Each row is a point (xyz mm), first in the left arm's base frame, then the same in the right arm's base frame.
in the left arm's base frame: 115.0 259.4 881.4
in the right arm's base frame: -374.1 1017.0 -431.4
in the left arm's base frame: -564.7 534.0 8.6
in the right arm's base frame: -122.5 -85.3 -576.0
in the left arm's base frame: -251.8 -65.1 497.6
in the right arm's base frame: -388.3 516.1 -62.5
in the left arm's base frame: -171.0 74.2 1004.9
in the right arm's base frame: -684.8 895.1 -290.0
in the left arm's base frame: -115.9 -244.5 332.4
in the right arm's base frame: -210.6 526.1 152.5
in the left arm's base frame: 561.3 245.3 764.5
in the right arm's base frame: -0.1 1280.3 -369.2
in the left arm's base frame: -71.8 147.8 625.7
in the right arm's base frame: -327.2 718.6 -284.8
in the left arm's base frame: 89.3 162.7 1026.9
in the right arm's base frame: -515.7 1099.5 -365.6
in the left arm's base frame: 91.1 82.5 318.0
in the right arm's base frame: -6.1 647.7 -153.1
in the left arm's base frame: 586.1 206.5 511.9
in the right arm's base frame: 195.3 1138.4 -282.0
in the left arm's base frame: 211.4 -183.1 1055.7
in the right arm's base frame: -520.1 1238.0 -24.8
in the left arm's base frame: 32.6 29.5 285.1
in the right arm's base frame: -29.4 586.2 -98.4
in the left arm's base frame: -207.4 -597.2 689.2
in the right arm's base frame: -597.2 716.0 425.5
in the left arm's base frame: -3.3 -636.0 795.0
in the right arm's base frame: -549.5 942.3 455.6
